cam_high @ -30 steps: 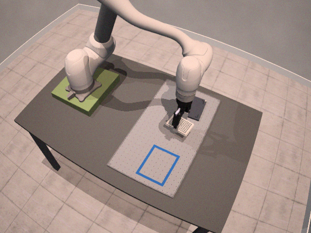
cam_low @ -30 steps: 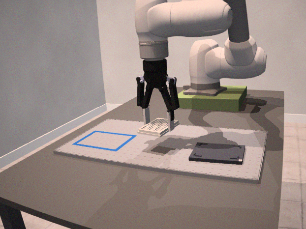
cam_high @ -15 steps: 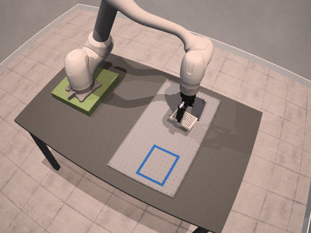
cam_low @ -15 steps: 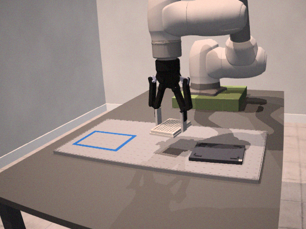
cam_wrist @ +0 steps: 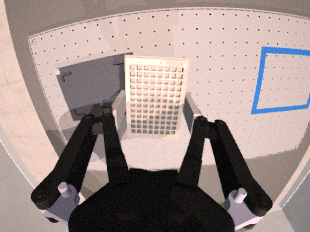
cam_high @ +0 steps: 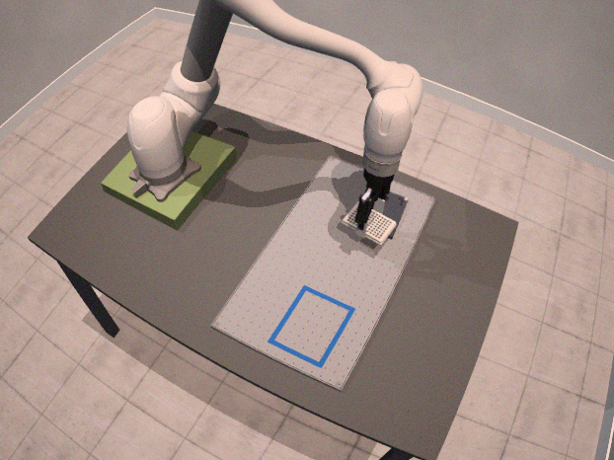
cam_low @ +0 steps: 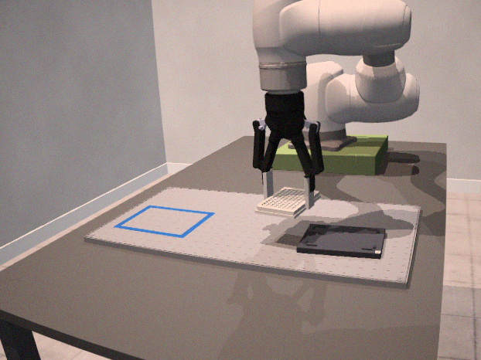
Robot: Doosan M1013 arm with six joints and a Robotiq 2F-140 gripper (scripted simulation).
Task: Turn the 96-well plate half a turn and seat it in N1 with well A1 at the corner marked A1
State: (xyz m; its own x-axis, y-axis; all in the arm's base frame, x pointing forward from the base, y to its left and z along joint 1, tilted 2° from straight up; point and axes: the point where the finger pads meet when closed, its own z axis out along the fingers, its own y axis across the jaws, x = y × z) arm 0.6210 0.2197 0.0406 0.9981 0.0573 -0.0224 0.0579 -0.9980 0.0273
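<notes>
The dark plate nest N1 is 11 cm to the left of my hand, 9 cm below it and 2 cm behind it. The rest, counted from my hand: pale A1 mark: 20 cm to the left, 9 cm below, 2 cm ahead; then white 96-well plate: 2 cm below.
</notes>
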